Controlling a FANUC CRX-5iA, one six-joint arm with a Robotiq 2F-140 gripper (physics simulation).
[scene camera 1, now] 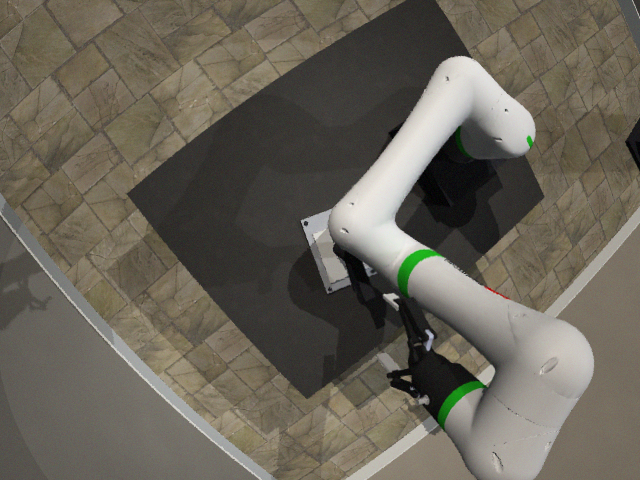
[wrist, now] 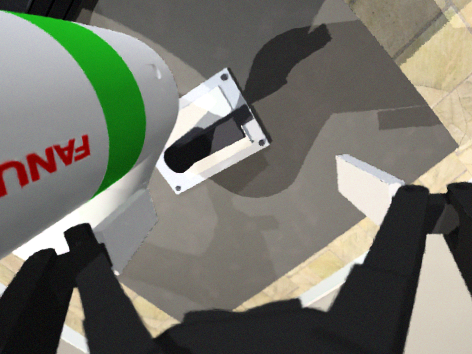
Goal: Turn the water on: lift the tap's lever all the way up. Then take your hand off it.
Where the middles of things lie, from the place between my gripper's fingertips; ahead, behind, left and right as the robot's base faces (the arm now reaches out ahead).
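Counting from my hand, I find the dark lever (wrist: 179,157) 180 mm below, 60 mm behind and 60 mm to the right. The light grey plate (scene camera 1: 311,225) is 320 mm below my hand, 70 mm behind it and 100 mm to the right of it.
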